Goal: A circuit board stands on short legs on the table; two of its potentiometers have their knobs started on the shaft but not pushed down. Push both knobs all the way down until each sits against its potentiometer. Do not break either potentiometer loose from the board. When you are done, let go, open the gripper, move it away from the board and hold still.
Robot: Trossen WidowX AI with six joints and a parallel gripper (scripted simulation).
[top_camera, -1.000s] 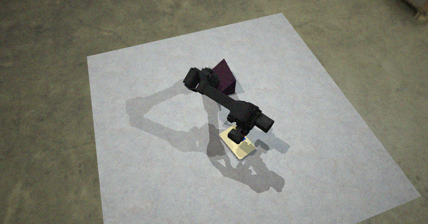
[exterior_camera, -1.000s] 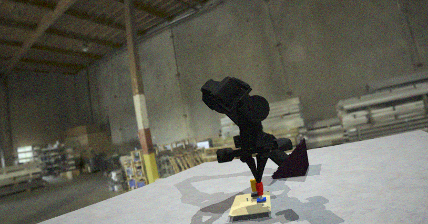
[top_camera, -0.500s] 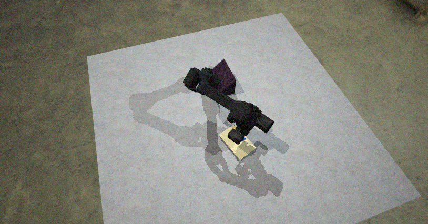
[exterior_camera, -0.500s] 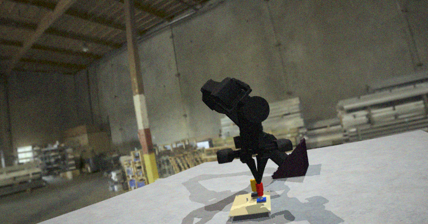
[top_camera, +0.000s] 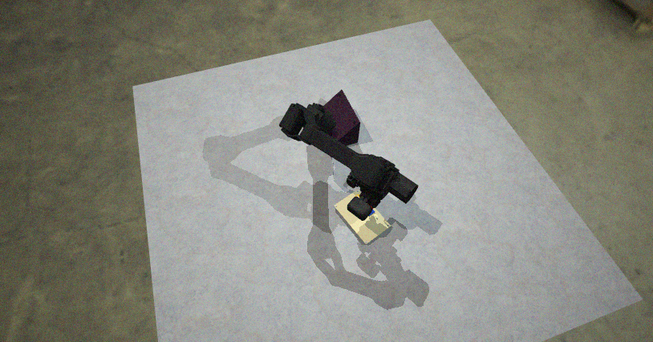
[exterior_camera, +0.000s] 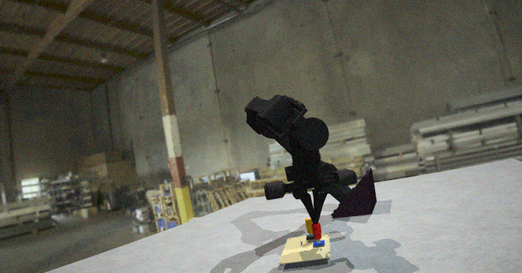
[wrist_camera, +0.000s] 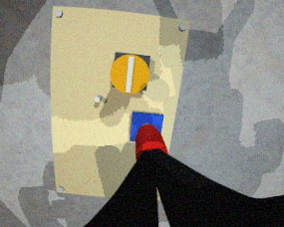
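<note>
My gripper tip is 10 mm above the red knob. Also, from my gripper tip: yellow knob (40 mm behind, 30 mm to the right, 10 mm below).
</note>
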